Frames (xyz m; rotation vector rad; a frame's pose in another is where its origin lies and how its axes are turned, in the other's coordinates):
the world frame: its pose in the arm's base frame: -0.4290 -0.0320 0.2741 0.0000 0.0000 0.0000
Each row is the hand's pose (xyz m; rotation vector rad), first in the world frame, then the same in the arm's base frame.
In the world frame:
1: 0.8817 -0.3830 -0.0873 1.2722 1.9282 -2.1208
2: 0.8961 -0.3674 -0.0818 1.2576 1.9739 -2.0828
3: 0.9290 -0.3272 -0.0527 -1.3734 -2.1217 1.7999
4: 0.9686 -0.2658 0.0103 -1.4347 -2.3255 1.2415
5: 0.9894 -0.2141 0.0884 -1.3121 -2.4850 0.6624
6: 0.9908 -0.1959 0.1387 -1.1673 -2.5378 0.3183
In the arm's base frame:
1: 0.4527 -0.4150 0.1868 1.2722 1.9282 -2.1208
2: 0.4671 -0.3994 0.1923 1.2576 1.9739 -2.0828
3: 0.5000 -0.3592 0.2214 -1.3734 -2.1217 1.7999
4: 0.5396 -0.2978 0.2844 -1.4347 -2.3255 1.2415
5: 0.5604 -0.2461 0.3625 -1.3121 -2.4850 0.6624
6: 0.5618 -0.2279 0.4128 -1.1673 -2.5378 0.3183

